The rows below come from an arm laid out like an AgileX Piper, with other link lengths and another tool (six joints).
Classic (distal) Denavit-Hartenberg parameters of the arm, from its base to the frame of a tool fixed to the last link. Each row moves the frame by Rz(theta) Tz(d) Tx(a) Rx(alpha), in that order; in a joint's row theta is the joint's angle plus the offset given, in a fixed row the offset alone. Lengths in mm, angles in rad.
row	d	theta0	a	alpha
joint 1	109.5	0	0	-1.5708
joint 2	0	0.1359	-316.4	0
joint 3	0	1.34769	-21.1	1.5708
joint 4	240.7	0	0	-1.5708
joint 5	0	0	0	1.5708
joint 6	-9.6	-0.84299	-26.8	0.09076
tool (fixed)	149.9	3.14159	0	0
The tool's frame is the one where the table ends.
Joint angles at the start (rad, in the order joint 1, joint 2, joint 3, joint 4, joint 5, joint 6):
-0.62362 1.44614 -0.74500 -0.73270 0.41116 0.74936
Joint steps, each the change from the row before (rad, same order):
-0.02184 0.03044 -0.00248 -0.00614 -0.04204 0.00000
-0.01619 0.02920 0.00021 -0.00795 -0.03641 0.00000
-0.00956 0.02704 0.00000 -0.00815 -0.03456 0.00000
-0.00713 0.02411 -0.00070 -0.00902 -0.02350 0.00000
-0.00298 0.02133 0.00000 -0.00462 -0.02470 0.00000
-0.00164 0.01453 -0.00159 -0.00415 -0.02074 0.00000
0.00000 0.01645 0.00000 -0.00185 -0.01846 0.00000
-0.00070 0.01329 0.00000 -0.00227 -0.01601 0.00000
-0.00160 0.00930 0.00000 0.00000 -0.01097 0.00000
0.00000 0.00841 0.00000 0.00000 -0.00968 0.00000
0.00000 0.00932 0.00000 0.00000 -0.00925 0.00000
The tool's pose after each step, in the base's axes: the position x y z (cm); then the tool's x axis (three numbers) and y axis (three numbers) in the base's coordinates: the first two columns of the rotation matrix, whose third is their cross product. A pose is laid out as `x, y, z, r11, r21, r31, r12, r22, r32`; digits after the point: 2 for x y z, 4 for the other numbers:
24.46, -21.49, 20.59, 0.9458, 0.1571, 0.2843, -0.0635, -0.7690, 0.6361
24.77, -21.97, 19.89, 0.9435, 0.1624, 0.2887, -0.0592, -0.7749, 0.6293
25.17, -22.27, 19.25, 0.9401, 0.1731, 0.2938, -0.0509, -0.7806, 0.6230
25.46, -22.52, 18.63, 0.9389, 0.1815, 0.2925, -0.0406, -0.7853, 0.6177
25.82, -22.62, 18.08, 0.9358, 0.1910, 0.2962, -0.0319, -0.7910, 0.6110
26.14, -22.69, 17.78, 0.9318, 0.2008, 0.3024, -0.0261, -0.7938, 0.6076
26.45, -22.70, 17.34, 0.9289, 0.2082, 0.3062, -0.0191, -0.7988, 0.6012
26.69, -22.72, 16.99, 0.9263, 0.2146, 0.3098, -0.0135, -0.8026, 0.5964
26.83, -22.77, 16.74, 0.9247, 0.2165, 0.3130, -0.0118, -0.8057, 0.5922
26.98, -22.76, 16.52, 0.9231, 0.2194, 0.3158, -0.0091, -0.8085, 0.5884
27.13, -22.77, 16.25, 0.9218, 0.2218, 0.3178, -0.0060, -0.8117, 0.5840

